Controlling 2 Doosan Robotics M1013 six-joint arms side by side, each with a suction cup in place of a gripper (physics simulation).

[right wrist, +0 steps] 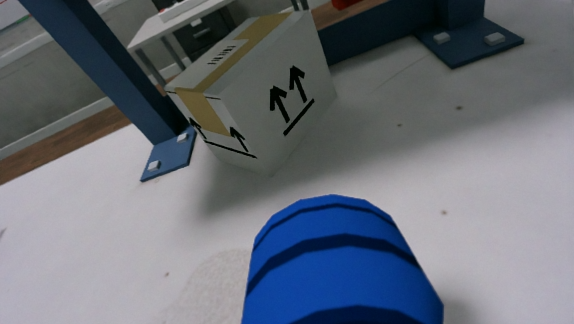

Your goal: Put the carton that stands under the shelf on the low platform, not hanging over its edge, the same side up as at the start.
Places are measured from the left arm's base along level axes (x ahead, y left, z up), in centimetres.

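Pixels of known places: right hand, tool point: (327, 261).
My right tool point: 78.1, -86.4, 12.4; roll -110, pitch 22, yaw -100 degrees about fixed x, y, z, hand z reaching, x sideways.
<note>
Behind a point stands the place of what it marks, as x, y, z.
The white carton (250, 97) @[97.0, -83.7, 8.1] stands upright at the upper middle of the right wrist view, between the blue legs of the shelf (102, 57) @[110.7, -68.6, 13.5]. Brown tape runs over its top and down one end, and the black arrows on two sides point up. The right gripper, a blue suction cup (342, 255), is at the bottom middle, in front of the carton and apart from it, with nothing on it. Its cup face is turned away from the view. The low platform and the left gripper do not show.
A blue crossbeam (380, 32) @[111.1, -100.5, 1.8] runs behind the carton to a second leg with a bolted foot plate (467, 50) @[101.4, -105.8, 0.5]. Another bolted foot plate (170, 157) @[106.1, -69.0, 0.5] is left of the carton. A light table (165, 25) stands behind. Part of a red object (345, 3) shows at the top.
</note>
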